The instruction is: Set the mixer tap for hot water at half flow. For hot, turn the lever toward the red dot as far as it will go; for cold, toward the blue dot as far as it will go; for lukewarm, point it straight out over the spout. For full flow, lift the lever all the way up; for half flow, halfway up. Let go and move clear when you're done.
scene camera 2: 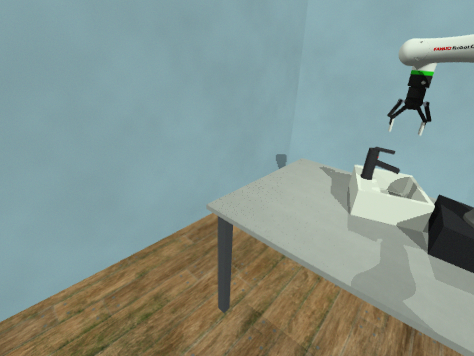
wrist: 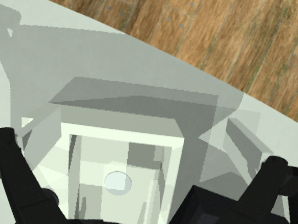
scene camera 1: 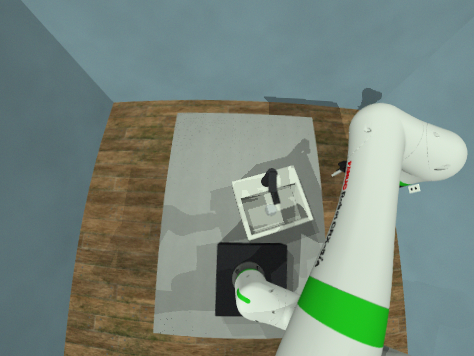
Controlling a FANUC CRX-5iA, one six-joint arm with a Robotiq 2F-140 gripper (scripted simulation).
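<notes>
The gripper appears in the pictures, the wrist view among them, and a white basin can be seen as well.
</notes>
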